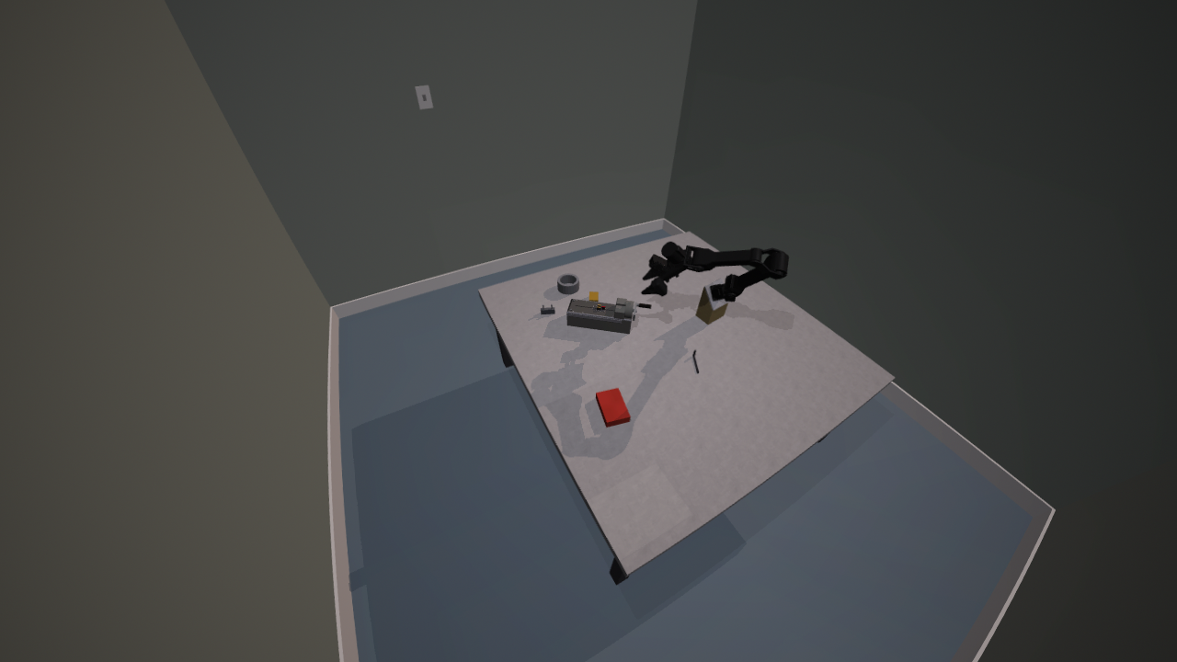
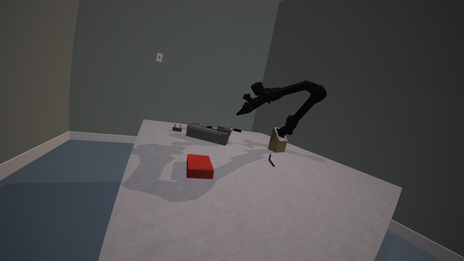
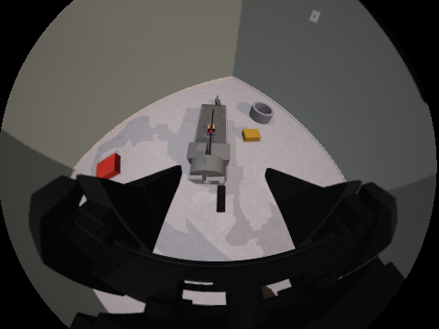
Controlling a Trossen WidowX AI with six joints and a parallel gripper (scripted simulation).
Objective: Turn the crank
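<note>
Right now my gripper tip is 2 cm past the black crank handle, 1 cm to the right of it and 10 cm above it. Also, from my gripper tip: yellow block 9 cm ahead, 22 cm to the right, 18 cm below; red pointer 13 cm ahead, 7 cm to the right, 11 cm below; black bent key 9 cm behind, 28 cm to the left, 18 cm below.
</note>
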